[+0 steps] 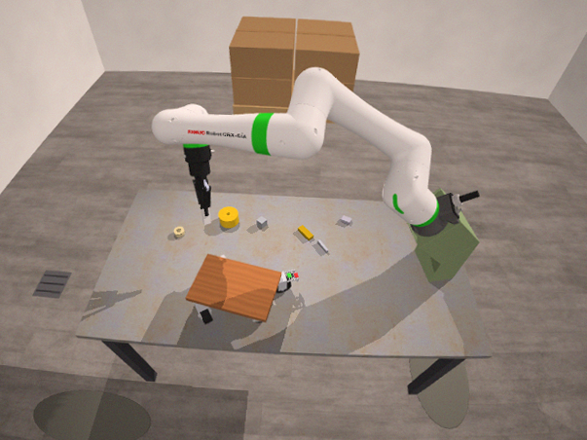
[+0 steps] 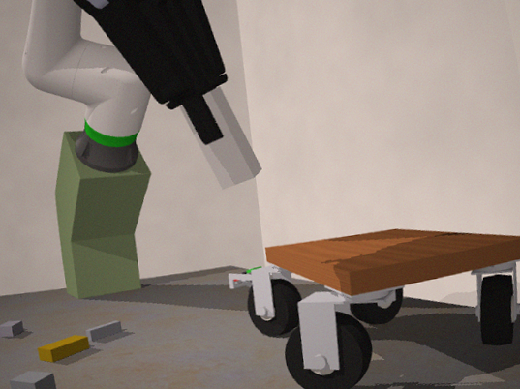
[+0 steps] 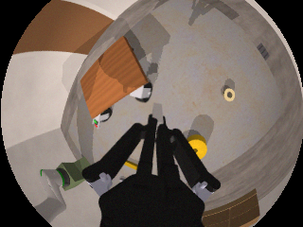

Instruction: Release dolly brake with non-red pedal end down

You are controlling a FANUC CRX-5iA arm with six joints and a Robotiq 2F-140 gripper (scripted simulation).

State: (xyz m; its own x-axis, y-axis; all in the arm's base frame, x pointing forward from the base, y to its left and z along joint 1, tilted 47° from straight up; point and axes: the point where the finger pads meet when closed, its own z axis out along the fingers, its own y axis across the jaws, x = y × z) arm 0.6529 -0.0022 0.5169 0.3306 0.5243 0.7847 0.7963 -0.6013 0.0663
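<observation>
The brake pedal is 370 mm behind my hand, 70 mm to the left of it and 150 mm below it. From my hand the other things lie so: grey bar (450 mm behind, 160 mm to the right, 230 mm below); then yellow block (360 mm behind, 210 mm to the right, 230 mm below); then grey cube (150 mm behind, 200 mm to the right, 220 mm below).
</observation>
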